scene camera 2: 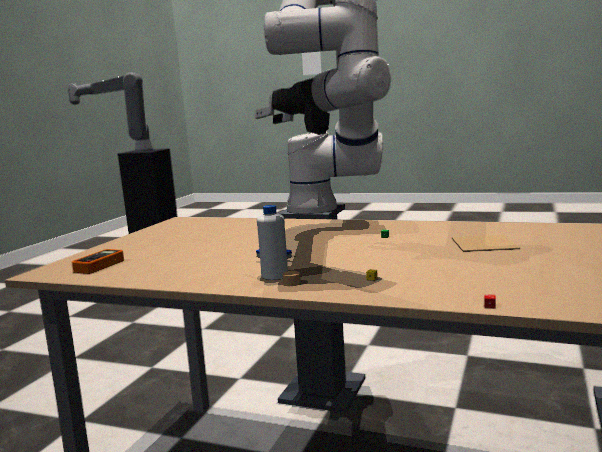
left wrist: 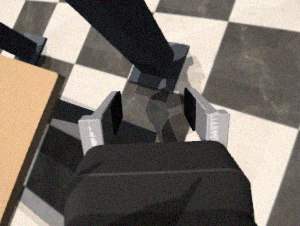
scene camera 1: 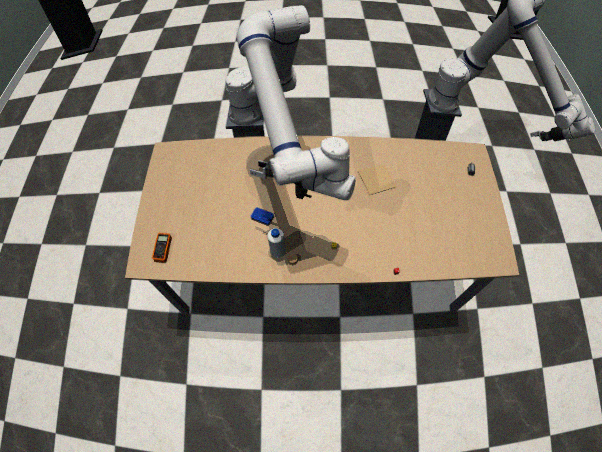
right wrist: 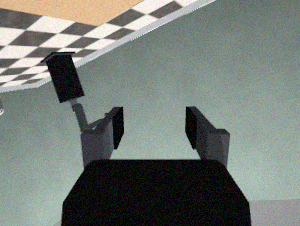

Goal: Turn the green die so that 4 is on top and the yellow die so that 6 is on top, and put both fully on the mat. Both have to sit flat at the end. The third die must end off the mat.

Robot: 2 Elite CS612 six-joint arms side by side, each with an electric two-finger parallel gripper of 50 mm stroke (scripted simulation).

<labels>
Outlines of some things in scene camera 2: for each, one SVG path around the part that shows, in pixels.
My right gripper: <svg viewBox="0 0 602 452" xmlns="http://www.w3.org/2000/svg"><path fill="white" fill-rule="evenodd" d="M309 79L297 82L290 88L273 91L269 97L269 106L256 109L255 118L259 119L273 115L273 124L293 121L294 114L305 114L304 86Z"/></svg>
A thin tan mat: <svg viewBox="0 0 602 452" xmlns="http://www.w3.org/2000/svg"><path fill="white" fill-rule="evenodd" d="M520 249L519 246L505 235L452 237L452 240L463 252Z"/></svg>
</labels>
